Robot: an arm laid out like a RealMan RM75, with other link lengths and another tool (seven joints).
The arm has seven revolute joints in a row. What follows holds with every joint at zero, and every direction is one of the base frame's.
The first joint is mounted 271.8 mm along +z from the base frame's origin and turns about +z.
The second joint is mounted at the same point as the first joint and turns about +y.
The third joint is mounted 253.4 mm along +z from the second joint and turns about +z.
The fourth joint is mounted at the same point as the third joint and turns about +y.
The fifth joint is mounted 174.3 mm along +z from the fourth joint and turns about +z.
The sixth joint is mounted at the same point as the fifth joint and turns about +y.
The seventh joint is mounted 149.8 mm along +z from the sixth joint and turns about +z.
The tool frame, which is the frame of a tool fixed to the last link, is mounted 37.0 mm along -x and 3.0 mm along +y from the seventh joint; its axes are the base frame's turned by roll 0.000, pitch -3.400 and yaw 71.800 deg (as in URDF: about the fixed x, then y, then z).
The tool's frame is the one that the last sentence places.
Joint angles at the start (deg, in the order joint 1, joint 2, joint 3, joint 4, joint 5, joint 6, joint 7):
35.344 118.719 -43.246 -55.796 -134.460 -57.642 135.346
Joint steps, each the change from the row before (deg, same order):
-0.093 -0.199 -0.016 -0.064 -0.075 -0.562 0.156
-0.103 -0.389 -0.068 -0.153 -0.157 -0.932 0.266
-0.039 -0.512 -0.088 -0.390 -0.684 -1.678 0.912
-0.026 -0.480 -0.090 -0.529 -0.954 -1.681 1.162
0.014 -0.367 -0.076 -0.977 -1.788 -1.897 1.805
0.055 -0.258 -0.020 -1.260 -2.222 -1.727 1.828
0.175 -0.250 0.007 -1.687 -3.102 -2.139 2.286
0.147 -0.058 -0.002 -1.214 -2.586 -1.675 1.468
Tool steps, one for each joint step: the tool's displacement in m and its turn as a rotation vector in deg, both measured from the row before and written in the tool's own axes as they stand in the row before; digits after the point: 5 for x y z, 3 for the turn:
-0.00053 -0.00074 -0.00074 0.325 0.238 0.006
-0.00103 -0.00058 -0.00136 0.515 0.347 -0.120
-0.00085 -0.00087 -0.00173 1.101 0.602 -0.031
-0.00111 -0.00098 -0.00185 1.256 0.420 0.028
-0.00138 -0.00132 -0.00208 1.743 0.063 0.071
-0.00200 -0.00099 -0.00239 1.790 -0.449 -0.122
-0.00273 -0.00108 -0.00302 2.357 -0.891 -0.238
-0.00147 -0.00197 -0.00166 2.042 -0.739 -0.362

